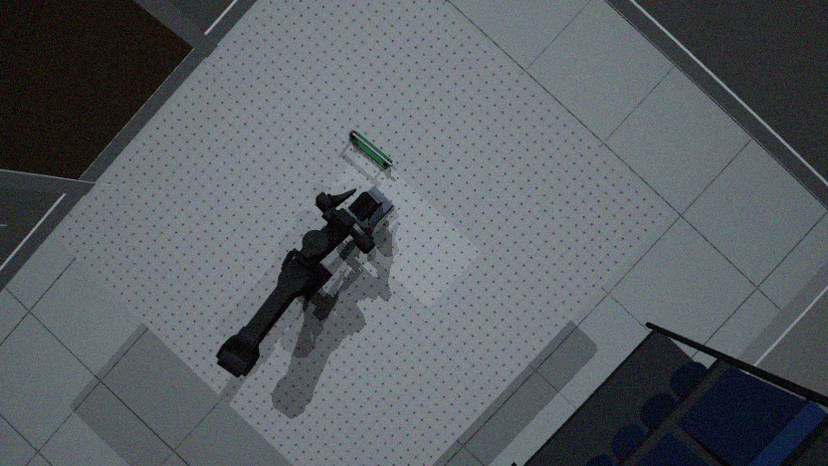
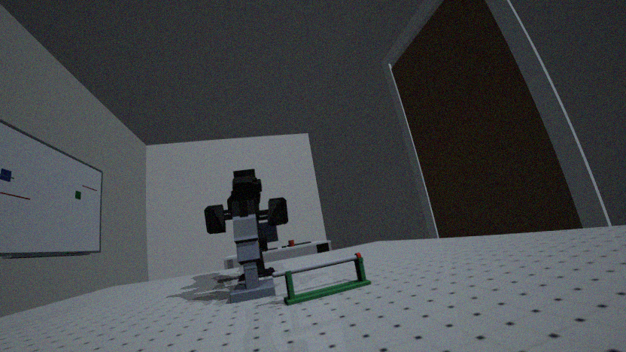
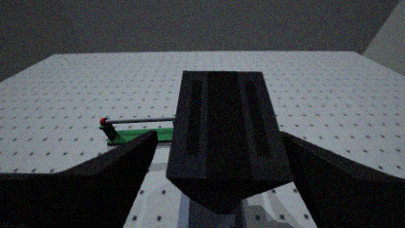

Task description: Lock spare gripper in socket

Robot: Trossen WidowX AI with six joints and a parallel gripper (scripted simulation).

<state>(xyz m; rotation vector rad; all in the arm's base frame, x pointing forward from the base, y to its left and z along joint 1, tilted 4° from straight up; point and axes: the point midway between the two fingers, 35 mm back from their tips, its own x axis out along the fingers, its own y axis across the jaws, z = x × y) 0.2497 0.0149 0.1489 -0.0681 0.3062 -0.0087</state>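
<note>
My gripper tip is now 1 cm past the spare gripper and 1 cm above it. From my gripper tip the other things lie so: green rack 10 cm ahead, 12 cm to the left, 11 cm below; grey mount 1 cm behind, 9 cm below.
</note>
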